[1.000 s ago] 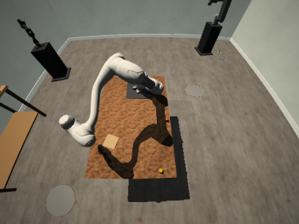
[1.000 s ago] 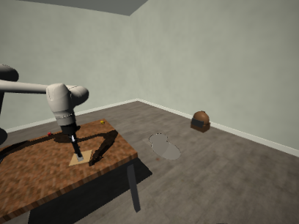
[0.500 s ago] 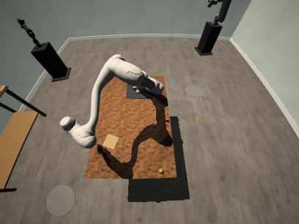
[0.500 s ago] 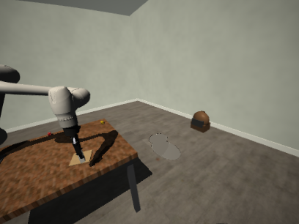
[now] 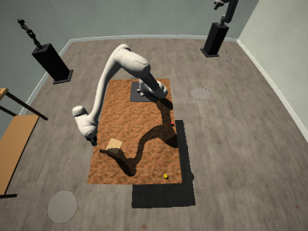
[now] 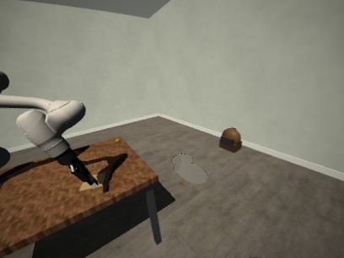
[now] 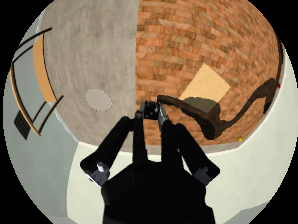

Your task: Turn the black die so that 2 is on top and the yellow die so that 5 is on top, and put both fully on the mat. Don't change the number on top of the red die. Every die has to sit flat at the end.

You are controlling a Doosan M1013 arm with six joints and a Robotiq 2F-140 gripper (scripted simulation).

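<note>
Right now the black die is 2 cm below my hand and 1 cm ahead of it. The rest, counted from my hand: yellow die (63 cm to the left, 42 cm ahead, 10 cm below); then tan mat (17 cm to the left, 12 cm below, 3 cm ahead); then red die (83 cm to the left, 10 cm below, 10 cm behind).
</note>
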